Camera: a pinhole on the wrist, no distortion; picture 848 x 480 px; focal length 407.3 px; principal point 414.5 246.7 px. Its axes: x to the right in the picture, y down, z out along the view. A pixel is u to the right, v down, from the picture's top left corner.
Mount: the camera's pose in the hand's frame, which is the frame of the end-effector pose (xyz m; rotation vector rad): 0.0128 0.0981 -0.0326 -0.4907 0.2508 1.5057
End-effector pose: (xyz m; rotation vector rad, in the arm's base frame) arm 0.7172 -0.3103 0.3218 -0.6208 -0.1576 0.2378
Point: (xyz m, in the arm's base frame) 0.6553 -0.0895 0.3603
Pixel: 346.3 205.4
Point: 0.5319 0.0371 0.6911
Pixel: 194.7 232.9
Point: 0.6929 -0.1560 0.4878
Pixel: 34.4 126.5
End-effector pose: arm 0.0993 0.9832 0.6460 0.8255 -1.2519 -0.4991
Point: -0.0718 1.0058 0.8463
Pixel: 391.0 91.4
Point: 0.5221 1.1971 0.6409
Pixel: behind the camera
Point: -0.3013 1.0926 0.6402
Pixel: 214.2 401.6
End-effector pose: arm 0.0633 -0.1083 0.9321 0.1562 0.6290 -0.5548
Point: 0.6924 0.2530 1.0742
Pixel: 660.6 80.6
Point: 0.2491 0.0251 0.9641
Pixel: 556.8 104.7
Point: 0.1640 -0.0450 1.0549
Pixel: 223.5 302.1
